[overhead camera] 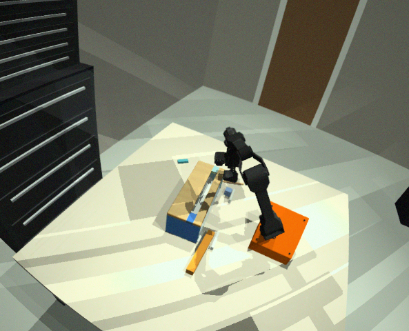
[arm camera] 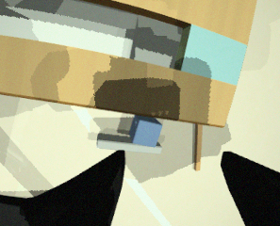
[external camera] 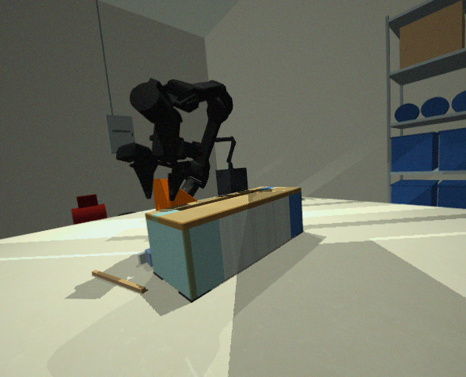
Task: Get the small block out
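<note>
Right now my gripper tip is 30 mm past the blue block, 20 mm to the left of it and 130 mm above it. Round my gripper tip: thin wooden stick 110 mm to the right, 140 mm below; then teal piece 290 mm ahead, 130 mm to the right, 140 mm below; then long box 40 mm ahead, 150 mm to the left, 80 mm below.
</note>
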